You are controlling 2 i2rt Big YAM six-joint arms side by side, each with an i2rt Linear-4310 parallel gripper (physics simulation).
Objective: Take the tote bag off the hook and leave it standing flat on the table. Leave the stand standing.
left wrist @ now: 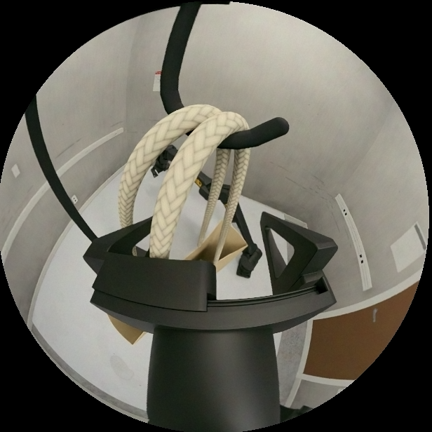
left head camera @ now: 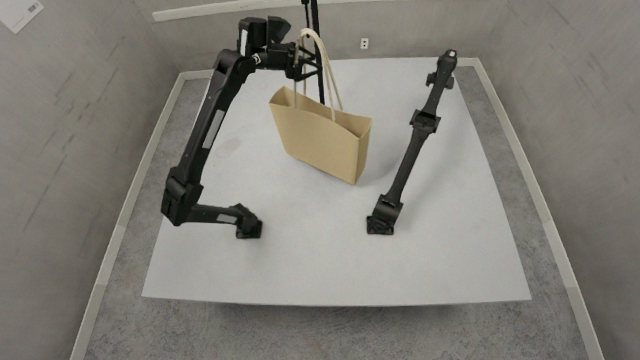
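Observation:
The tan tote bag [left head camera: 320, 142] [left wrist: 231, 245] hangs upright but turned at an angle, its right end nearer the head camera. Its cream braided rope handles [left head camera: 327, 75] [left wrist: 175, 185] loop over the black hook [left wrist: 262, 137]. The stand's black pole [left head camera: 320, 90] [left wrist: 47, 155] is upright behind the bag. My left gripper [left head camera: 316, 65] [left wrist: 212, 216] is open at the handles, below the hook; rope shows between and beside its fingers, not clamped. My right gripper [left wrist: 158, 173] is open and away from the bag; its fingers are small there and hard to make out in the head view.
The right arm [left head camera: 410, 155] [left wrist: 241, 220] reaches toward the back right of the white table [left head camera: 325, 270], apart from the bag. The left arm [left head camera: 205, 130] reaches in from the left of the bag. Grey walls enclose the table at the back and sides.

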